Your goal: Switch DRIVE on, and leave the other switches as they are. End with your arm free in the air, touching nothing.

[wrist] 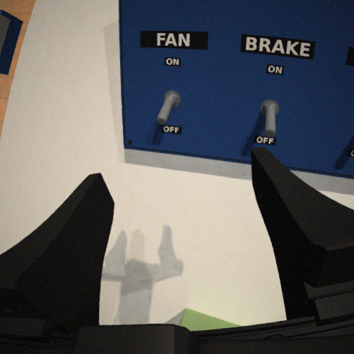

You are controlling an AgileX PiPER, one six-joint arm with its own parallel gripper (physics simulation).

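A blue switch panel (220, 85) fills the upper right of the wrist view. The FAN switch (167, 108) has its grey lever tilted down toward OFF. The BRAKE switch (270, 117) also has its lever down toward OFF. Part of a third label (351, 56) shows at the right edge, too cut off to read. A switch labelled DRIVE does not show in this view. My gripper (176, 177) is open, its two black fingers wide apart with nothing between them. The fingertips appear below the levers, the right one near the panel's lower edge in the picture.
Part of a green block (207, 320) shows at the bottom, behind the gripper's body. A dark blue object with a grey face (11, 45) is cut off at the upper left, by a strip of wooden surface (17, 95). The arm's shadow falls on the pale surface (60, 130).
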